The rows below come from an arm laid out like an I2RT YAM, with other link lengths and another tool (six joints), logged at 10 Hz.
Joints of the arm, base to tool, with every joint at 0 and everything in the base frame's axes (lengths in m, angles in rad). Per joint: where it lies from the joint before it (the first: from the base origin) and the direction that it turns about. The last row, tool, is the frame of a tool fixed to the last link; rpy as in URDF.
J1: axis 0 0 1 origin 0 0 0.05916
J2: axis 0 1 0 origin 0.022 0.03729 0.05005
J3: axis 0 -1 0 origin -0.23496 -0.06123 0
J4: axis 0 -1 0 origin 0.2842 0.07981 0.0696
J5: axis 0 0 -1 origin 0.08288 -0.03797 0.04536
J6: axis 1 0 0 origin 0.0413 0 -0.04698
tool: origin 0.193 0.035 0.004 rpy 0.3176 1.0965 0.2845
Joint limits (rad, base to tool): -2.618..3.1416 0..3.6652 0..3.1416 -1.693..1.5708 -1.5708..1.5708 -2.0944..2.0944
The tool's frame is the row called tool.
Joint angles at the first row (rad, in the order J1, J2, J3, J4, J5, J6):
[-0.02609 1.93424 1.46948 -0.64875 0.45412 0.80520]
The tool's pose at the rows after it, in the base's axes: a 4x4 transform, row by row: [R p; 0 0 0 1], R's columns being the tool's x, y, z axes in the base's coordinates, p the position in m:
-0.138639 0.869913 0.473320 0.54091; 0.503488 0.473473 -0.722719 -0.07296; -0.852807 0.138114 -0.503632 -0.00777; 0 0 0 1
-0.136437 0.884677 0.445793 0.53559; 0.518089 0.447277 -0.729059 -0.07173; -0.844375 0.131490 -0.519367 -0.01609; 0 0 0 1
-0.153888 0.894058 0.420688 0.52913; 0.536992 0.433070 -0.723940 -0.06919; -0.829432 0.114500 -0.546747 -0.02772; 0 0 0 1
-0.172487 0.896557 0.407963 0.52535; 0.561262 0.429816 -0.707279 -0.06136; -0.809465 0.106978 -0.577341 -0.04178; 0 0 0 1
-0.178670 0.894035 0.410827 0.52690; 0.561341 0.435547 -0.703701 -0.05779; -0.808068 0.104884 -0.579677 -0.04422; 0 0 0 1
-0.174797 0.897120 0.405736 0.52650; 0.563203 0.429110 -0.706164 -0.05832; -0.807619 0.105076 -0.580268 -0.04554; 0 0 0 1
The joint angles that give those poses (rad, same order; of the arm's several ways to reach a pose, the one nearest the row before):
[-0.01845 1.94661 1.46497 -0.66572 0.43573 0.85738]
[-0.01382 1.96037 1.46645 -0.68408 0.43722 0.89578]
[-0.01380 1.98032 1.47261 -0.70869 0.42350 0.91728]
[-0.00924 2.00335 1.47265 -0.71483 0.39733 0.93260]
[-0.00311 2.01406 1.48024 -0.71482 0.39576 0.93267]
[-0.00306 2.01720 1.48032 -0.71486 0.39730 0.94028]

